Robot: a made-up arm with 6 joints.
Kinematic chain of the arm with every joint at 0, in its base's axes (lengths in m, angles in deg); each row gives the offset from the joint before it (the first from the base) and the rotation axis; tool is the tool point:
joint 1: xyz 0 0 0.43 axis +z
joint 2: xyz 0.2 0 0 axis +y
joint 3: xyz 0 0 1.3 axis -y
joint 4: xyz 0 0 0.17 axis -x
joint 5: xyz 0.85 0 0 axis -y
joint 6: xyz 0.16 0 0 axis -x
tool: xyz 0 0 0
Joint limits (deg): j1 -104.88..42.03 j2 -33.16..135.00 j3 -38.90..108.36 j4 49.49..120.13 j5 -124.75..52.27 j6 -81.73..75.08
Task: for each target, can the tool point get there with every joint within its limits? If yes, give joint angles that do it. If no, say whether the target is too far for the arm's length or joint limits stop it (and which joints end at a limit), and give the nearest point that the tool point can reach.
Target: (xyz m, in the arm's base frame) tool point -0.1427 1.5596 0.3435
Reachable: no: joint limits stop it (at a limit: joint 1, joint 3, joint 5) | nearest point 0.9150 0.9853 0.2965 | short by 1.204 m
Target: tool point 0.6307 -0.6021 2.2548
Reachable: yes | joints -34.31 1.54 33.96 66.43 -104.65 6.31
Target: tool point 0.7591 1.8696 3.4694
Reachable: no: too far | nearest point 0.8890 0.9237 2.4596 | short by 1.390 m
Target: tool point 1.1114 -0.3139 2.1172
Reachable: yes | joints -14.67 0.44 13.67 67.41 -8.63 10.28
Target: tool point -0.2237 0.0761 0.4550
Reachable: no: joint limits stop it (at a limit: joint 1, joint 2, joint 3, joint 4) | nearest point -0.1908 -0.2604 1.5066 | short by 1.105 m
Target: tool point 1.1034 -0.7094 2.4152
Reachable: yes | joints -30.65 20.06 60.44 68.56 -18.73 17.22
